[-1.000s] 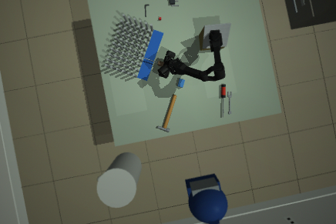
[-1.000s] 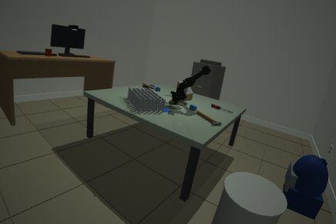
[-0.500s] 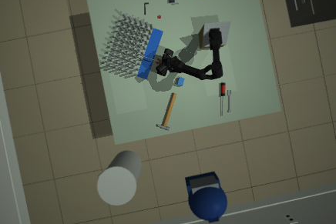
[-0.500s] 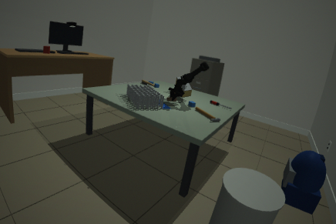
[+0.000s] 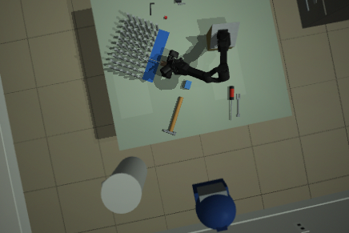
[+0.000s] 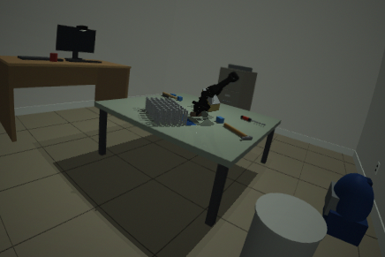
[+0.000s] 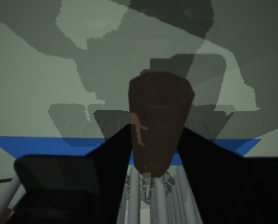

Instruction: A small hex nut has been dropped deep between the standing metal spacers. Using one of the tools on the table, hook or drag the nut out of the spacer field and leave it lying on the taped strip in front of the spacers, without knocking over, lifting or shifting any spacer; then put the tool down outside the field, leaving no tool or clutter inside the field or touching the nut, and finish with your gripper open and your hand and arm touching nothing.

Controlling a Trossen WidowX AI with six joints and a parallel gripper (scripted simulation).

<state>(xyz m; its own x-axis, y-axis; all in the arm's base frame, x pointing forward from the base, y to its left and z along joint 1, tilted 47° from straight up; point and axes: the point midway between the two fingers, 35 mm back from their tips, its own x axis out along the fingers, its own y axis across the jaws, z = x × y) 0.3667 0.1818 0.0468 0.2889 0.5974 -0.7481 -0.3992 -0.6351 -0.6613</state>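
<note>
Now: the blue taped strip 80 mm to the right of my gripper tip, 70 mm ahead of it and 30 mm below it. Round my gripper tip: small red piece: 350 mm to the right, 20 mm below, 20 mm behind; wrench: 500 mm behind, 330 mm to the left, 30 mm below.
</note>
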